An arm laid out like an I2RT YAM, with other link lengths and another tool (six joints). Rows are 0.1 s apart.
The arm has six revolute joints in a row. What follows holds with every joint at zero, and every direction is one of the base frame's.
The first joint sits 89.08 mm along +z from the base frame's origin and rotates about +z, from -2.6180 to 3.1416 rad.
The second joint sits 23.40 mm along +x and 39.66 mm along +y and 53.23 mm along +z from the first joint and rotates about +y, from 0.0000 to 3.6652 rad.
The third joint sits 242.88 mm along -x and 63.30 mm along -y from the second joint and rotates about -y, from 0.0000 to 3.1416 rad.
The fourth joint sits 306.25 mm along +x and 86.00 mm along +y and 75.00 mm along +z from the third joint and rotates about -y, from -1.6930 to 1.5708 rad.
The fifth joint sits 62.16 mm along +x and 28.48 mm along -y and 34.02 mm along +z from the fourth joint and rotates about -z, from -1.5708 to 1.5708 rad.
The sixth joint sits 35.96 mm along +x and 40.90 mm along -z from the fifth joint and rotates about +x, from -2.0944 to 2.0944 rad.
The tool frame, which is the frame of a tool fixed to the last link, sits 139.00 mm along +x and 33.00 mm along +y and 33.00 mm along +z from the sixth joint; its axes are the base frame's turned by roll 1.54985, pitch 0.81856 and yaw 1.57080 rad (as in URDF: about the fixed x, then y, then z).
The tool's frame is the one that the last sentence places.
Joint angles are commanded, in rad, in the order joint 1, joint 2, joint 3, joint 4, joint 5, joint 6. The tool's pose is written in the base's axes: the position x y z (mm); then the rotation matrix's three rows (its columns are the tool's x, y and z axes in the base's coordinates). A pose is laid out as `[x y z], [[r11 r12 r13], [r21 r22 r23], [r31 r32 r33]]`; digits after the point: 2 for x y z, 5 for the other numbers.
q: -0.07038, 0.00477, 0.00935, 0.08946, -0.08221, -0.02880
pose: [321.76 59.59 266.86], [[0.06261 -0.09144 0.99384], [0.65695 0.75342 0.02793], [-0.75133 0.65116 0.10725]]
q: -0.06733, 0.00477, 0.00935, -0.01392, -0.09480, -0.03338
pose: [324.71 62.67 242.69], [[-0.02510 -0.03547 0.99906], [0.65875 0.75112 0.04321], [-0.75194 0.65921 0.00451]]
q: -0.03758, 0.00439, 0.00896, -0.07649, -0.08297, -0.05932
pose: [324.08 71.03 227.03], [[-0.08410 -0.00975 0.99641], [0.64020 0.76574 0.06153], [-0.76359 0.64307 -0.05815]]
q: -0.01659, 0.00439, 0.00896, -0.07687, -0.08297, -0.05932
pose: [322.52 77.82 226.94], [[-0.09781 -0.02558 0.99488], [0.63830 0.76536 0.08243], [-0.76355 0.64309 -0.05853]]
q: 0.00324, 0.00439, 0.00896, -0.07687, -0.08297, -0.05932
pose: [320.91 84.20 226.94], [[-0.11044 -0.04075 0.99305], [0.63623 0.76471 0.10214], [-0.76355 0.64309 -0.05853]]
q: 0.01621, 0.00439, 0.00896, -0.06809, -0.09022, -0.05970
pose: [319.34 89.60 229.01], [[-0.11656 -0.06187 0.99125], [0.63409 0.76354 0.12222], [-0.76443 0.64279 -0.04977]]
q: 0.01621, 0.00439, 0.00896, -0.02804, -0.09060, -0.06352
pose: [318.74 89.77 238.25], [[-0.08586 -0.08818 0.99240], [0.63163 0.76550 0.12267], [-0.77050 0.63736 -0.01002]]
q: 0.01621, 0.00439, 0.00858, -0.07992, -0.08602, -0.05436
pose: [319.72 88.72 226.20], [[-0.12338 -0.05017 0.99109], [0.63830 0.76070 0.11797], [-0.75984 0.64717 -0.06184]]
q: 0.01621, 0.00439, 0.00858, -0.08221, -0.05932, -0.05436
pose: [321.06 84.15 225.57], [[-0.10809 -0.02842 0.99374], [0.63979 0.76309 0.09142], [-0.76091 0.64567 -0.06429]]
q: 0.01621, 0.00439, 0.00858, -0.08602, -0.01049, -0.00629
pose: [323.38 74.17 226.13], [[-0.07812 0.01501 0.99683], [0.67745 0.73436 0.04204], [-0.73141 0.67859 -0.06754]]
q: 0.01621, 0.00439, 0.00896, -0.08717, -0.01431, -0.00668
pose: [323.21 74.85 226.06], [[-0.08128 0.01271 0.99661], [0.67708 0.73448 0.04586], [-0.73140 0.67851 -0.06830]]
